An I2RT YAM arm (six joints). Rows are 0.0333 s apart.
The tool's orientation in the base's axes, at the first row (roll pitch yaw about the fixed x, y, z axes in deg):
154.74 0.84 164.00
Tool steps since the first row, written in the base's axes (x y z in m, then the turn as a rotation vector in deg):
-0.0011 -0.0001 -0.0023 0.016 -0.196 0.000
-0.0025 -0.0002 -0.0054 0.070 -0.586 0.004
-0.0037 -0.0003 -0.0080 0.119 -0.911 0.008
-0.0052 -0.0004 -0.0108 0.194 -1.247 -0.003
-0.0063 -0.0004 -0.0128 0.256 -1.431 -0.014
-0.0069 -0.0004 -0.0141 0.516 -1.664 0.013
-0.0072 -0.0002 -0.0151 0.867 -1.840 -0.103
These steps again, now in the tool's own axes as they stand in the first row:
0.0011 -0.0013 0.0019 -0.069 -0.167 -0.078
0.0024 -0.0031 0.0045 -0.229 -0.492 -0.233
0.0036 -0.0046 0.0066 -0.366 -0.761 -0.362
0.0050 -0.0062 0.0089 -0.530 -1.040 -0.479
0.0061 -0.0073 0.0106 -0.640 -1.190 -0.536
0.0067 -0.0080 0.0117 -0.955 -1.318 -0.621
0.0071 -0.0084 0.0126 -1.339 -1.436 -0.542

